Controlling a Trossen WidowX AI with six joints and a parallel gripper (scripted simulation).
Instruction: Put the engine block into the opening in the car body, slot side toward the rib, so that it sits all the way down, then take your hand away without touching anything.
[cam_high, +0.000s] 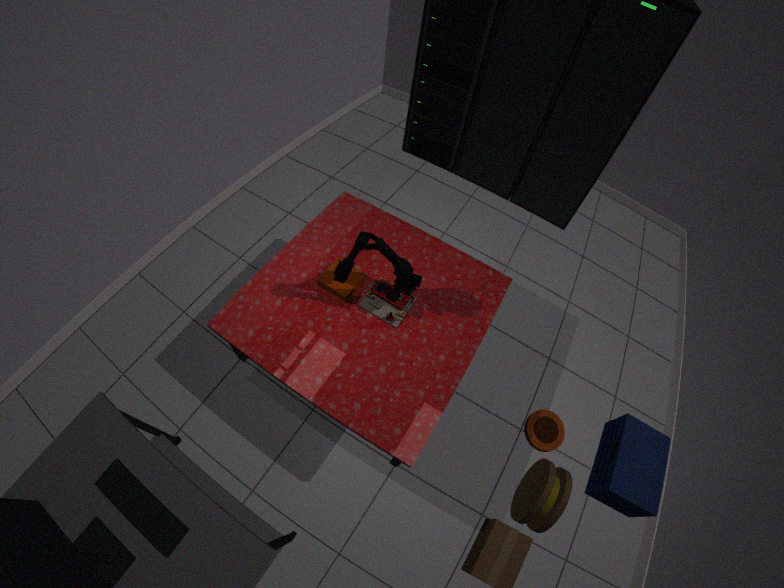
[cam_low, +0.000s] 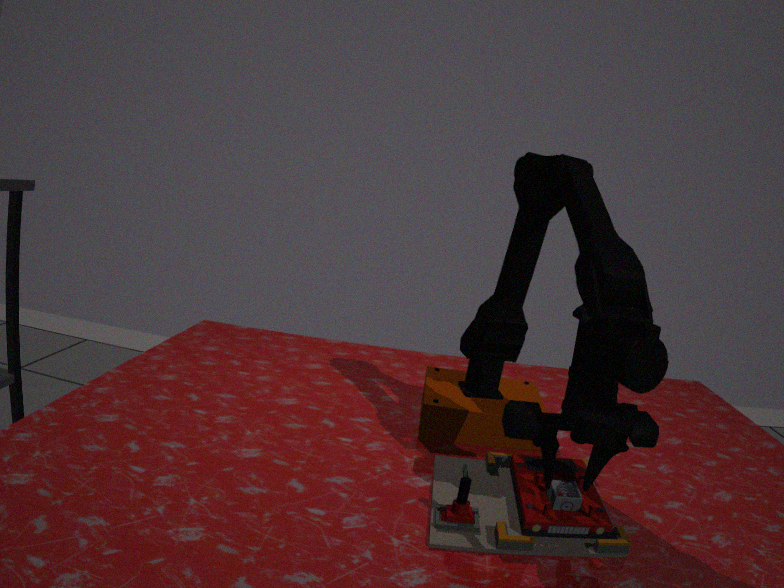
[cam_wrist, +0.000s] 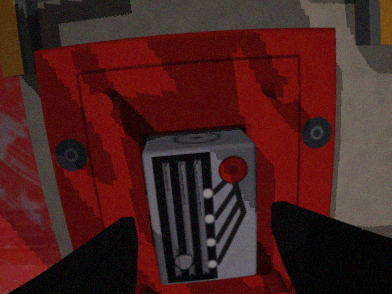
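Now: gripper tip 20 mm above the engine block. The rest, counted from my gripper tip: grey base plate 30 mm to the right, 30 mm below, 30 mm behind.
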